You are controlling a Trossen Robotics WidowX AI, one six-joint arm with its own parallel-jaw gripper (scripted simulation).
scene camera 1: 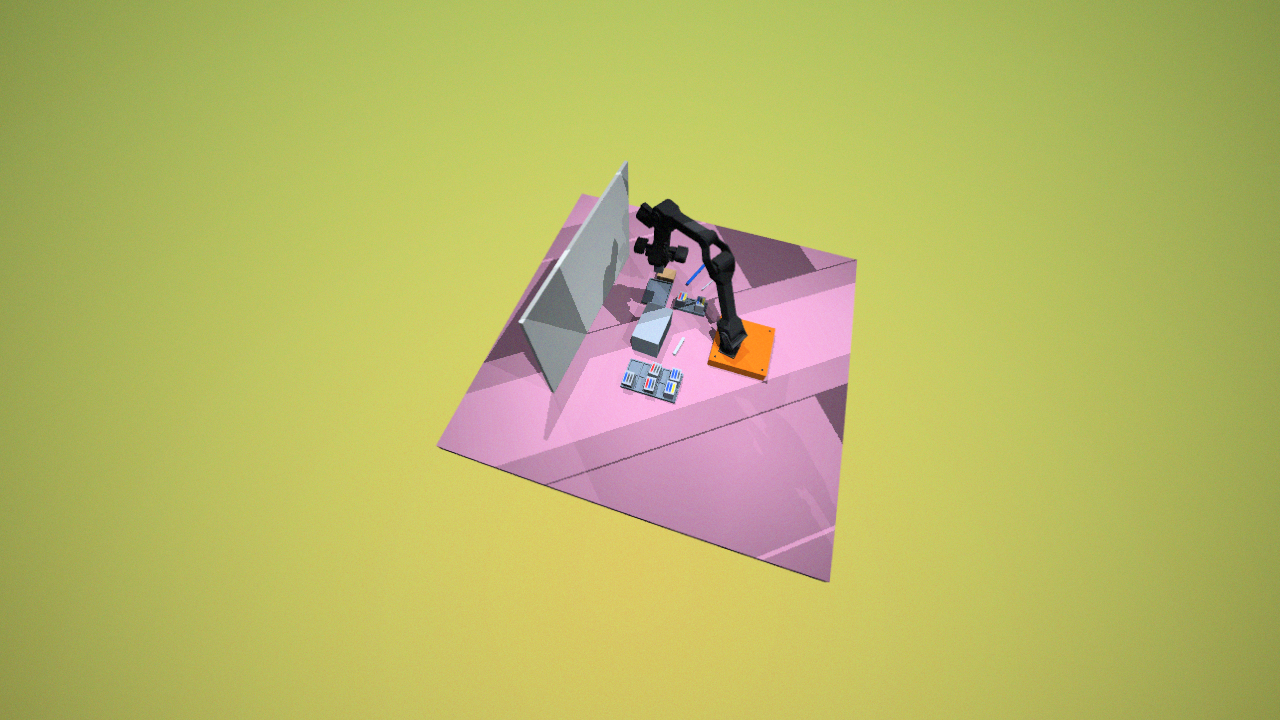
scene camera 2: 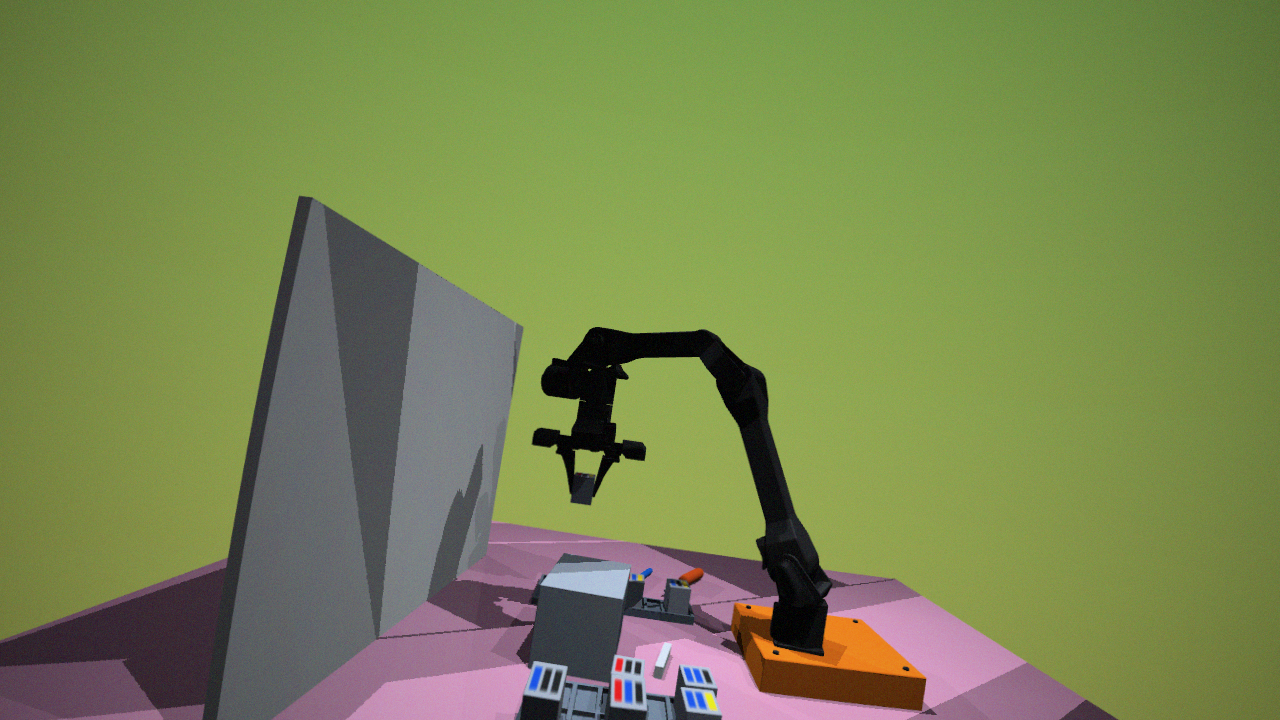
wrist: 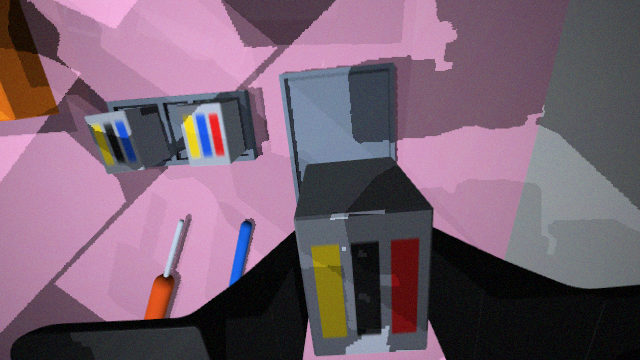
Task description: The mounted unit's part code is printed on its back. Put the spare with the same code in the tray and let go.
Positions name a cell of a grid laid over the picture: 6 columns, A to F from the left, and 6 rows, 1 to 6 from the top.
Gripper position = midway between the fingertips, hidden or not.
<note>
My gripper (scene camera 2: C5) holds a grey spare block (wrist: D4). Further things: an orange-handled screwdriver (wrist: B5), a small rack (scene camera 2: D6), a grey box (scene camera 2: C6) and a tall grey panel (scene camera 2: B4).
My gripper is seen too in scene camera 1 (scene camera 1: D3) and in the wrist view (wrist: D4). The small rack shows as well in the wrist view (wrist: B3). The grey box shows as well in scene camera 1 (scene camera 1: D3).
</note>
